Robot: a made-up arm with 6 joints.
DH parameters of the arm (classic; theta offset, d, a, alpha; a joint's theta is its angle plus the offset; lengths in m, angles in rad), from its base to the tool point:
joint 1: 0 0.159 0 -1.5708
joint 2: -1.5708 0 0.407 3.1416
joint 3: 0 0 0 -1.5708
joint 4: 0 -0.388 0 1.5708
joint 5: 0 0.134 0 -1.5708
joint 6: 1.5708 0 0 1.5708
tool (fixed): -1.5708 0 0 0
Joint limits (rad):
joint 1: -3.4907..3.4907
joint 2: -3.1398..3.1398
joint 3: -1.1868..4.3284
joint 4: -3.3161..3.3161
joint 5: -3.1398..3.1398
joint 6: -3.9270..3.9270
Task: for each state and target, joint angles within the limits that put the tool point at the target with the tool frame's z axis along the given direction. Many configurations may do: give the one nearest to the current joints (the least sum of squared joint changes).
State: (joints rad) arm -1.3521 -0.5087 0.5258 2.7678 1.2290 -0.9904
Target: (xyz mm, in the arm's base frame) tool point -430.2 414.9 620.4 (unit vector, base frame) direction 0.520 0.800 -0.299
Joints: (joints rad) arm -0.5487 -1.2590 0.7519 2.8848 1.1035 -1.2497
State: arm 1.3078 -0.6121 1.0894 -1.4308 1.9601 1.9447
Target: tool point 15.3 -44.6 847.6 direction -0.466 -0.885 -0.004
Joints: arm 1.3377 -0.6250 0.7677 -1.3817 1.9274 1.3824
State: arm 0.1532 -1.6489 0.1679 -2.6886 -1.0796 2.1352
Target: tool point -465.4 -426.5 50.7 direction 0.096 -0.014 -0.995
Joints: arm 0.8960 -2.4019 0.4705 -2.3799 -0.4617 2.3467
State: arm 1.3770 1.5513 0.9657 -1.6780 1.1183 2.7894
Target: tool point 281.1 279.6 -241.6 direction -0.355 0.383 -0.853
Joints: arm 0.8814 1.5515 0.2695 -1.2749 0.9928 3.1591
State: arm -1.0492 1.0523 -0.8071 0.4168 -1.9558 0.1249
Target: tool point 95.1 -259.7 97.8 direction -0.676 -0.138 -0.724
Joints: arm -0.7867 0.6159 -1.0854 0.5235 -2.1774 -0.3659
